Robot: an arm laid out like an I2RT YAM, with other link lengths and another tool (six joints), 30 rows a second.
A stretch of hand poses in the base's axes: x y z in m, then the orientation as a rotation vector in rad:
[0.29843, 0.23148, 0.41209, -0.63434, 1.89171, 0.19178]
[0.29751, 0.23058, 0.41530, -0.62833, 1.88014, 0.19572]
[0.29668, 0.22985, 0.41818, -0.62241, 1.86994, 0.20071]
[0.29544, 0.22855, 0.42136, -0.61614, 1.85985, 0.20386]
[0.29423, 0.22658, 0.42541, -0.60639, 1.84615, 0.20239]
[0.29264, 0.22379, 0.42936, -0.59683, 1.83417, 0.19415]
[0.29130, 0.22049, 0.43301, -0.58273, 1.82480, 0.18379]
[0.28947, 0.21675, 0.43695, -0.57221, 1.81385, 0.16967]
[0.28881, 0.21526, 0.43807, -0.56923, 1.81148, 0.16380]
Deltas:
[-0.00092, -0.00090, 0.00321, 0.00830, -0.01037, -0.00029]
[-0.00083, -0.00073, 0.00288, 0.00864, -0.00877, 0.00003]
[-0.00124, -0.00130, 0.00318, 0.00762, -0.00918, -0.00109]
[-0.00121, -0.00197, 0.00405, 0.00727, -0.01412, -0.00505]
[-0.00159, -0.00279, 0.00395, 0.00240, -0.01430, -0.00849]
[-0.00134, -0.00330, 0.00365, 0.00283, -0.01272, -0.01309]
[-0.00183, -0.00374, 0.00394, -0.00121, -0.01485, -0.01230]
[-0.00066, -0.00149, 0.00112, -0.00172, -0.00397, -0.00455]

